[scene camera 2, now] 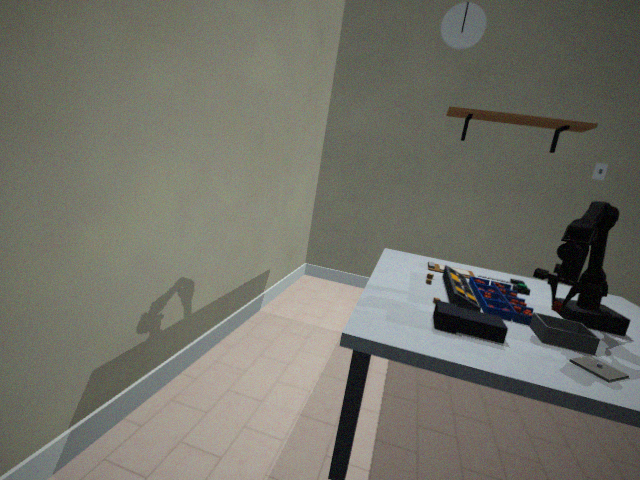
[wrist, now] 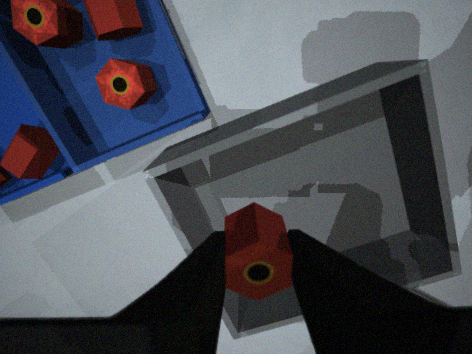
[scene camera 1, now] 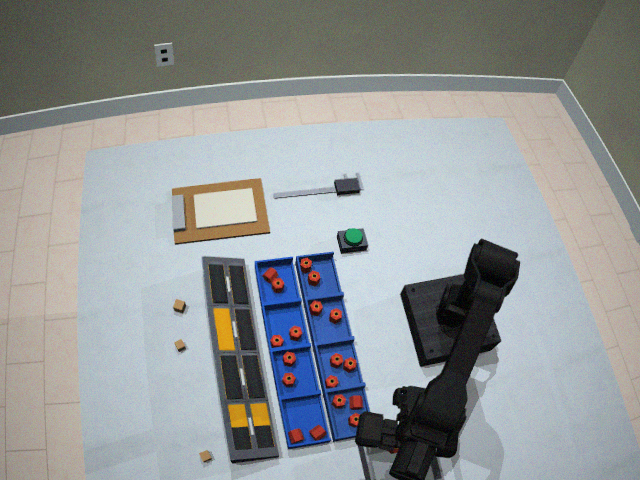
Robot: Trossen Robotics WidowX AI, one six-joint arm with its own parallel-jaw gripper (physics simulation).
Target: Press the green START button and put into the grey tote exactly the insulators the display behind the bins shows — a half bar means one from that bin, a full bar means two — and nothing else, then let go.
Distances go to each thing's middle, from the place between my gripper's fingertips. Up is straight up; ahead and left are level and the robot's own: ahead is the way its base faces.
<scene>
Now: the grey tote (wrist: 357, 163) 7 cm below my hand, 3 cm to the left of it and 3 cm behind it. From my hand the other things lie so: grey hand tool (scene camera 1: 347, 185): 68 cm to the right, 9 cm below, 3 cm ahead.
</scene>
